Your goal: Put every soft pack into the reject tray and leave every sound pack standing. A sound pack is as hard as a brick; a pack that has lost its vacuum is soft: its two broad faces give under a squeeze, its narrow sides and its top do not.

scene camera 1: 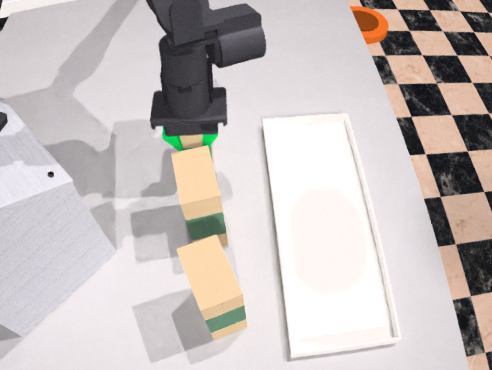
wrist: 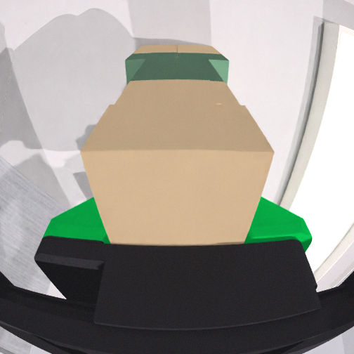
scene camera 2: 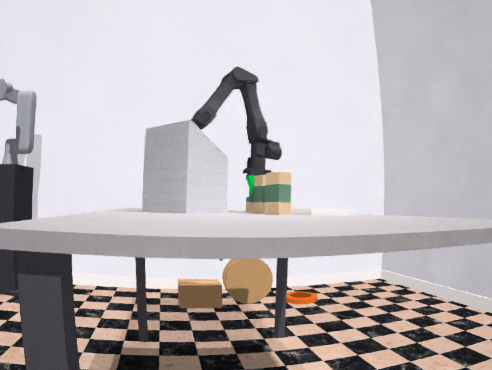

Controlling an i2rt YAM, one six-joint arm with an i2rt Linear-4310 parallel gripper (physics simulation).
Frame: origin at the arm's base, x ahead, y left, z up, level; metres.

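Seen in the pictures: arm's base, link origin: [scene camera 2: 186, 142].
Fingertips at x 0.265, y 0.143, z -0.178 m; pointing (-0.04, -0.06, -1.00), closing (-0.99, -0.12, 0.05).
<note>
Offsets run from my fingertips to a thing's top centre.
Three tan packs with green bands stand in a row. My gripper [scene camera 1: 194, 145] [scene camera 2: 251, 185] [wrist: 177, 220] is shut on the farthest pack {dx -0.003, dy +0.023, dz +0.073 m} [scene camera 1: 191, 140] [scene camera 2: 248, 207] [wrist: 177, 197], with a green finger on each broad face. That pack stands upright on the table. In the wrist view its outline steps inward a little below the top; most of the pressed faces is hidden. The middle pack {dx +0.022, dy -0.088, dz +0.071 m} [scene camera 1: 197, 175] [scene camera 2: 258, 194] stands close in front of it. The nearest pack {dx +0.054, dy -0.218, dz +0.071 m} [scene camera 1: 212, 277] [scene camera 2: 278, 194] stands slightly turned. The white reject tray {dx +0.200, dy -0.075, dz -0.047 m} [scene camera 1: 345, 347] [scene camera 2: 330, 212] [wrist: 313, 120] holds no pack.
A large grey block [scene camera 1: 45, 255] [scene camera 2: 165, 170] stands left of the row on the table [scene camera 1: 260, 345] [scene camera 2: 320, 242]. The tray's low walls run along the row's right side. The table's right edge lies beyond the tray. An orange ring [scene camera 1: 381, 32] [scene camera 2: 301, 301] lies on the floor.
</note>
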